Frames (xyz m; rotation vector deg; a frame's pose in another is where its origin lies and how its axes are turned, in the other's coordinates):
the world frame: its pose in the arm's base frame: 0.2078 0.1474 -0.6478 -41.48 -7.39 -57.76
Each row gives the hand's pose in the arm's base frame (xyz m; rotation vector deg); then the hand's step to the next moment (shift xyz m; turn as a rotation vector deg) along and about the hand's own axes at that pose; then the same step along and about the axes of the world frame.
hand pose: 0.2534 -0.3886 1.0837 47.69 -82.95 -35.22
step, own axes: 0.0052 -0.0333 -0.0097 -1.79 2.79 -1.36
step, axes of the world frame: 0.0146 0.0151 -0.0281 -1.34 1.18 3.11
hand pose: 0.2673 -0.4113 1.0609 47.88 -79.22 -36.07
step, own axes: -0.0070 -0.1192 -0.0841 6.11 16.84 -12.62
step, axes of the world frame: 0.0464 0.1078 -0.0870 8.89 2.98 19.81
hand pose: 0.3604 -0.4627 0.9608 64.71 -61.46 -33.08
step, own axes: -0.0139 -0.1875 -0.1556 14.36 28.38 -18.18
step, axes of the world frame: 0.0024 0.2230 -0.0992 18.48 1.78 31.59
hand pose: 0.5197 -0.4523 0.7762 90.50 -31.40 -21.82
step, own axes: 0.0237 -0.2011 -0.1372 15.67 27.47 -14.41
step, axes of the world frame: -0.0897 0.2218 -0.0510 20.31 0.38 28.20
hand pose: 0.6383 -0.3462 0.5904 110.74 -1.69 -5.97
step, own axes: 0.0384 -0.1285 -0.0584 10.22 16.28 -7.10
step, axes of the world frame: -0.0916 0.1137 -0.0096 13.26 0.69 15.61
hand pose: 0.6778 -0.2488 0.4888 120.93 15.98 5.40
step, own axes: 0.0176 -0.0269 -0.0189 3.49 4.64 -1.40
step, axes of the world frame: -0.0248 0.0251 0.0120 4.28 0.79 4.09
